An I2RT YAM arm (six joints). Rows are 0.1 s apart.
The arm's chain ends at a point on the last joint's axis. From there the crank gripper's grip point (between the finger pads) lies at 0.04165 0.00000 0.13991 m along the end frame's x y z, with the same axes.
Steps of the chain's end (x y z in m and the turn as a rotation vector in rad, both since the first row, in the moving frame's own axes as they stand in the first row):
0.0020 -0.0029 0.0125 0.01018 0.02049 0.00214
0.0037 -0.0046 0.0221 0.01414 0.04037 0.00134
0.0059 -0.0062 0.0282 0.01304 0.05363 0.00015
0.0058 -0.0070 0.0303 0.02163 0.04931 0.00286
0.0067 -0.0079 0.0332 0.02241 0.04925 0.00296
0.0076 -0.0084 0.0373 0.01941 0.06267 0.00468
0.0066 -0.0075 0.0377 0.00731 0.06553 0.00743
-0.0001 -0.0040 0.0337 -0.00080 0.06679 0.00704
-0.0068 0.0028 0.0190 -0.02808 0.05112 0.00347
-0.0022 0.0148 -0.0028 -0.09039 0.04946 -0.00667
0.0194 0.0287 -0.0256 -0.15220 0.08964 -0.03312
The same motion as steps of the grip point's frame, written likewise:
0.0049 -0.0042 0.0116 0.01018 0.02049 0.00214
0.0093 -0.0065 0.0203 0.01414 0.04037 0.00134
0.0133 -0.0080 0.0258 0.01304 0.05363 0.00015
0.0126 -0.0099 0.0280 0.02163 0.04931 0.00286
0.0135 -0.0109 0.0309 0.02241 0.04925 0.00296
0.0163 -0.0109 0.0344 0.01941 0.06267 0.00468
0.0157 -0.0082 0.0347 0.00731 0.06553 0.00743
0.0091 -0.0036 0.0306 -0.00080 0.06679 0.00704
0.0003 0.0069 0.0166 -0.02808 0.05112 0.00347
0.0047 0.0270 -0.0056 -0.09039 0.04946 -0.00667
0.0320 0.0480 -0.0314 -0.15220 0.08964 -0.03312

